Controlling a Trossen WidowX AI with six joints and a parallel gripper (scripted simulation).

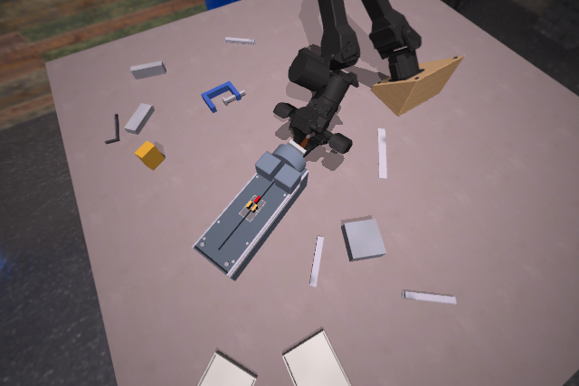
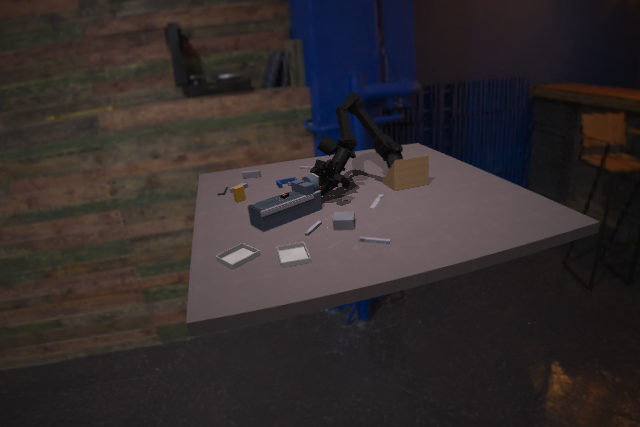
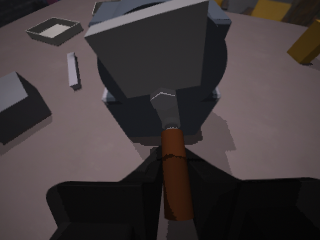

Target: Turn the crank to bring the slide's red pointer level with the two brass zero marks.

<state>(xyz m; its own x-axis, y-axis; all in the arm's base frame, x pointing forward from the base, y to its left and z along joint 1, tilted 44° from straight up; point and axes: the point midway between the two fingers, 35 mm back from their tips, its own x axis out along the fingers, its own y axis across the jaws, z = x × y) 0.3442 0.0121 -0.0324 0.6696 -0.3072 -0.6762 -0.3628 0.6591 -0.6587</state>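
Now: gripper tip 2 cm past the brown crank handle, 1 cm to the left of it and 3 cm below it. Also, from my gripper tip: grey block 2 cm behind, 23 cm to the left, 2 cm below; then blue clamp 5 cm ahead, 30 cm to the right, 2 cm below; then red pointer 13 cm ahead, 6 cm to the left, 5 cm above.
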